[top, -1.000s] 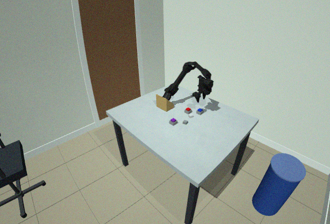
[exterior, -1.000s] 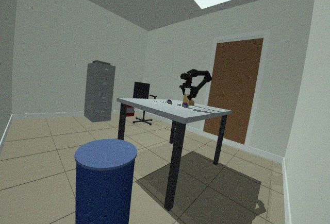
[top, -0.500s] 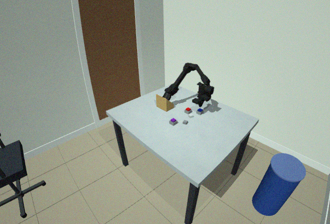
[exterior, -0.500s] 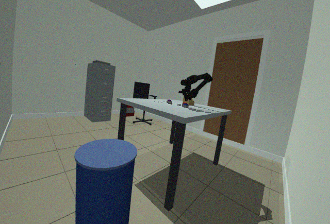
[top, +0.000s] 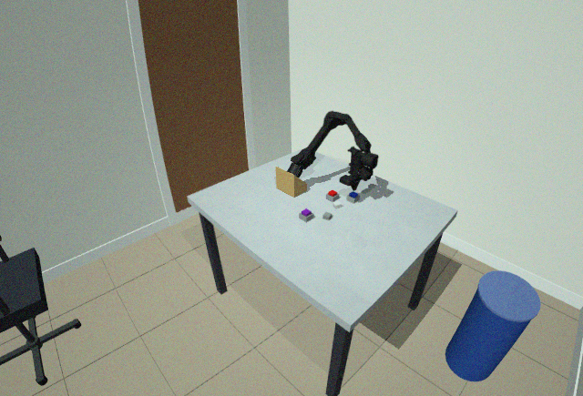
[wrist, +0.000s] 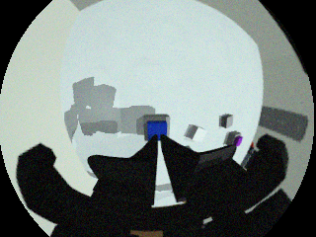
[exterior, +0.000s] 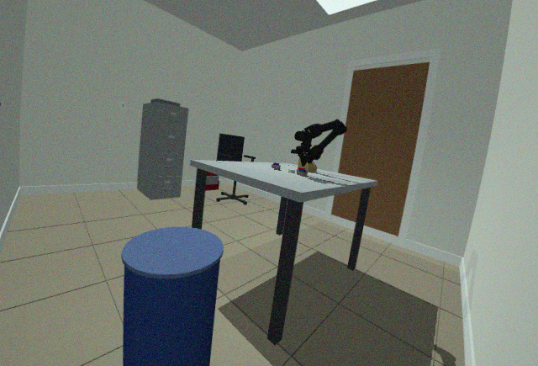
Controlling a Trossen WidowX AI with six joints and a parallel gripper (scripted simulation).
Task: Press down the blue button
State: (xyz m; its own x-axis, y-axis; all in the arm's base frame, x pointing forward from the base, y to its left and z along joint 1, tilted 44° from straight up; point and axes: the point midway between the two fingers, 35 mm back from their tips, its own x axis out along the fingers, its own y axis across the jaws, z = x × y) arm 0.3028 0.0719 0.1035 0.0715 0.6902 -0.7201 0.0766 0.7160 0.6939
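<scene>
My gripper tip is now 30 mm above the blue button. From my gripper tip the other things lie so: grey block 210 mm to the right, 50 mm below, 10 mm behind; then white block 100 mm to the right, 50 mm below, 30 mm behind; then red button 90 mm behind, 60 mm to the right, 30 mm below.
</scene>
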